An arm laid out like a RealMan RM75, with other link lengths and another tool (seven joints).
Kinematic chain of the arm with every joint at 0, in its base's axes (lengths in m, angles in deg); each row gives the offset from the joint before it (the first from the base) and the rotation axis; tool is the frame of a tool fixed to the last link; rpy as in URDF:
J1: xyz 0 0 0.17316 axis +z
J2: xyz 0 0 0 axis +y
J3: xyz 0 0 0.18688 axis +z
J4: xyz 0 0 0 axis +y
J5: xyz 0 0 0.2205 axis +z
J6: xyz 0 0 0 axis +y
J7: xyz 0 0 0.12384 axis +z
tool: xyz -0.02 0.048 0.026 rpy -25.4 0 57.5
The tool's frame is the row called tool.
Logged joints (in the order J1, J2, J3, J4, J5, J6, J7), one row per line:
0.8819, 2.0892, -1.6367, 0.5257, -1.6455, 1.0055, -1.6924
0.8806, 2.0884, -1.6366, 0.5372, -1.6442, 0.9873, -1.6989
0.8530, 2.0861, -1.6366, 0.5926, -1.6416, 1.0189, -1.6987
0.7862, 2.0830, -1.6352, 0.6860, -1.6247, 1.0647, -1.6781
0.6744, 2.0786, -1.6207, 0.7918, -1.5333, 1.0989, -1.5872
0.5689, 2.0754, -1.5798, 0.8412, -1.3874, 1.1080, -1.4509
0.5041, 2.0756, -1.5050, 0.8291, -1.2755, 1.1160, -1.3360
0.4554, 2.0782, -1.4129, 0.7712, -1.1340, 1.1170, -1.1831
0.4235, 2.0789, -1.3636, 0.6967, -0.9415, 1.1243, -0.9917
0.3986, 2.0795, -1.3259, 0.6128, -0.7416, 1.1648, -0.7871
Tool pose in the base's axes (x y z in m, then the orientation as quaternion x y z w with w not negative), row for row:
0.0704, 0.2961, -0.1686, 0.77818, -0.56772, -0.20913, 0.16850
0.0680, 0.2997, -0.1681, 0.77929, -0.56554, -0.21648, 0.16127
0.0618, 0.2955, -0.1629, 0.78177, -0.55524, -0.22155, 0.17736
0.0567, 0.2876, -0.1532, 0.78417, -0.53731, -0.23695, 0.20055
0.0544, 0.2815, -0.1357, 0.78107, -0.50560, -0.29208, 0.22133
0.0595, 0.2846, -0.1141, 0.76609, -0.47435, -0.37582, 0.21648
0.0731, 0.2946, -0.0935, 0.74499, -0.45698, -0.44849, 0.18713
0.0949, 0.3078, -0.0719, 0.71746, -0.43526, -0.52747, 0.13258
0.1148, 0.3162, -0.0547, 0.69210, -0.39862, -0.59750, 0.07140
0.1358, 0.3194, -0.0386, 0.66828, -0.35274, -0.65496, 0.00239
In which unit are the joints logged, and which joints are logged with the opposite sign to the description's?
The joints are logged in radians. Opposite sign: J4, J6, J7.
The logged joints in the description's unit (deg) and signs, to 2 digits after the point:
50.53, 119.70, -93.78, -30.12, -94.28, -57.61, 96.97
50.45, 119.66, -93.77, -30.78, -94.21, -56.57, 97.34
48.87, 119.52, -93.77, -33.95, -94.06, -58.38, 97.33
45.05, 119.35, -93.69, -39.30, -93.09, -61.00, 96.15
38.64, 119.10, -92.86, -45.37, -87.85, -62.96, 90.94
32.60, 118.91, -90.52, -48.20, -79.49, -63.48, 83.13
28.88, 118.92, -86.23, -47.50, -73.08, -63.94, 76.55
26.09, 119.07, -80.95, -44.19, -64.97, -64.00, 67.79
24.26, 119.11, -78.13, -39.92, -53.94, -64.42, 56.82
22.84, 119.15, -75.97, -35.11, -42.49, -66.74, 45.10

